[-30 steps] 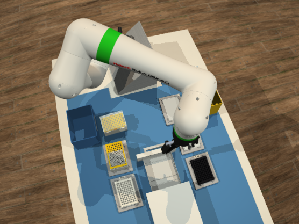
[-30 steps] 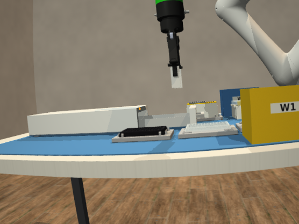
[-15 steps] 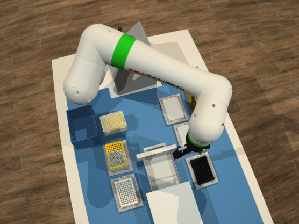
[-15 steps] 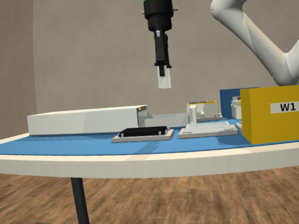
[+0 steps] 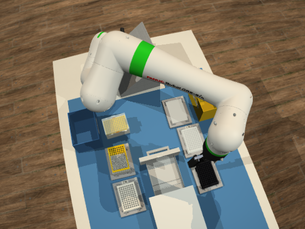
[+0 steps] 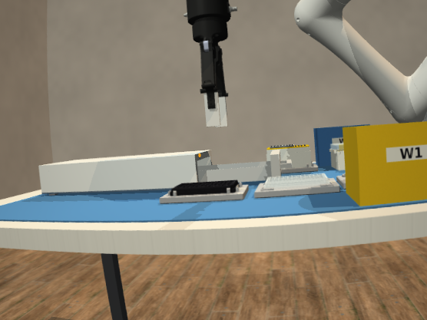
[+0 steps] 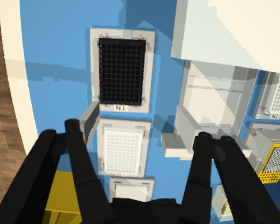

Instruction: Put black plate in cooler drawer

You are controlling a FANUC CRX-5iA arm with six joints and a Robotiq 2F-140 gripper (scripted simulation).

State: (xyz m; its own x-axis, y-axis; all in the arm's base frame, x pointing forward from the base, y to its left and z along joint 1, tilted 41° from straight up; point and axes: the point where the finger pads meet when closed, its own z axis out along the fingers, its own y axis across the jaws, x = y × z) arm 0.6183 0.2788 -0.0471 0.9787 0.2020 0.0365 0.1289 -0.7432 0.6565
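Right now my hand is 14 cm above the black plate, 4 cm to the right of it and 3 cm short of it. Also, from my hand: yellow bin W1: 35 cm behind, 13 cm below, 12 cm to the left; cooler CD: 16 cm ahead, 14 cm to the right, 13 cm below; drawer: 16 cm to the right, 14 cm below, 2 cm ahead.
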